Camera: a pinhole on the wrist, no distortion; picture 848 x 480 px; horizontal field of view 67.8 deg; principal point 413.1 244.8 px. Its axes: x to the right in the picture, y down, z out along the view. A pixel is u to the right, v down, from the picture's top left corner.
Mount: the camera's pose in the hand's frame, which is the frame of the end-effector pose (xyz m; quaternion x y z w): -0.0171 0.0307 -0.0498 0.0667 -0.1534 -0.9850 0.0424
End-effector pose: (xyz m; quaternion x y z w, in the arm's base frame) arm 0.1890 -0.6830 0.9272 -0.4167 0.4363 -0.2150 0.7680
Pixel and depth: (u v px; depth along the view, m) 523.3 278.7 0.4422
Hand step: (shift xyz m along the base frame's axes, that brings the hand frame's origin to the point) 0.2243 0.3471 0.0674
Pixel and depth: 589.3 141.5 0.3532
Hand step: 0.1207 0.3332 0.0032
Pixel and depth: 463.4 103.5 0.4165
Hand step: 0.1949 0.3551 -0.0566
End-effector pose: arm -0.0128 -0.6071 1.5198 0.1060 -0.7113 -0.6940 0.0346
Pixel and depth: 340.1 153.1 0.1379
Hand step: -0.0025 0.0804 0.0914
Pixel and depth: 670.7 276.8 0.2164
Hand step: 0.0949 0.1723 0.0830
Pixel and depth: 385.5 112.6 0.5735
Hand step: -0.0418 0.4694 0.3081
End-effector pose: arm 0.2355 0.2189 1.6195 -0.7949 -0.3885 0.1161 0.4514
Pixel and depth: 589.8 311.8 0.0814
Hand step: -0.0259 -0.0326 -0.0595
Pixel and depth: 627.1 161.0 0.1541
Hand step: -0.0601 -0.0407 -0.1354
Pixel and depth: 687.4 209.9 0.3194
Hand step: -0.1927 -0.0385 -0.2667
